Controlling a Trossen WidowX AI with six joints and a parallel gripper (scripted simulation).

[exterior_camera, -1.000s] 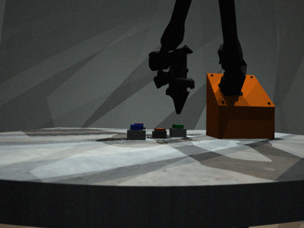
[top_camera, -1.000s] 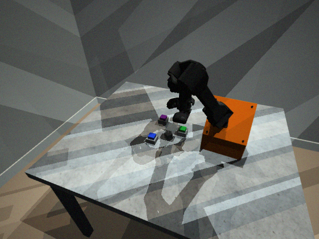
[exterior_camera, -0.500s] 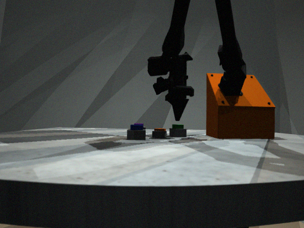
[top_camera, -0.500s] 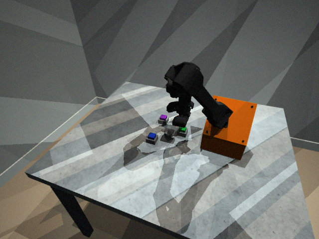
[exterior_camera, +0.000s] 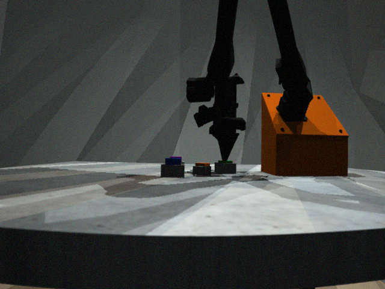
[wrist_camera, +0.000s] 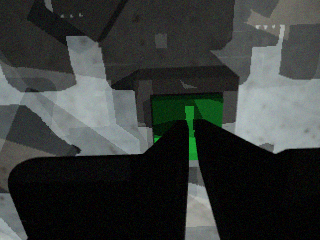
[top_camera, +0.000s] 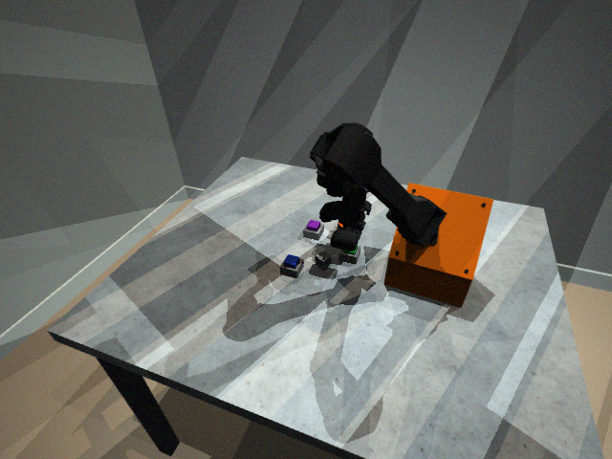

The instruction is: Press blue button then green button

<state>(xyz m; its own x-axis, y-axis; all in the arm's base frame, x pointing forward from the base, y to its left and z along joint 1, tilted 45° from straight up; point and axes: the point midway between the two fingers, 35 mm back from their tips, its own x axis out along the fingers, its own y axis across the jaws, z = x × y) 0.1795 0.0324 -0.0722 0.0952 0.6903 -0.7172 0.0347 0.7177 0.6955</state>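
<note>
Right now my gripper tip is 10 mm above the green button. Also, from my gripper tip: purple button (120 mm ahead, 60 mm to the right); then small grey block (60 mm ahead, 40 mm to the left, 20 mm below); then small orange block (110 mm to the right, 40 mm ahead, 20 mm below).
</note>
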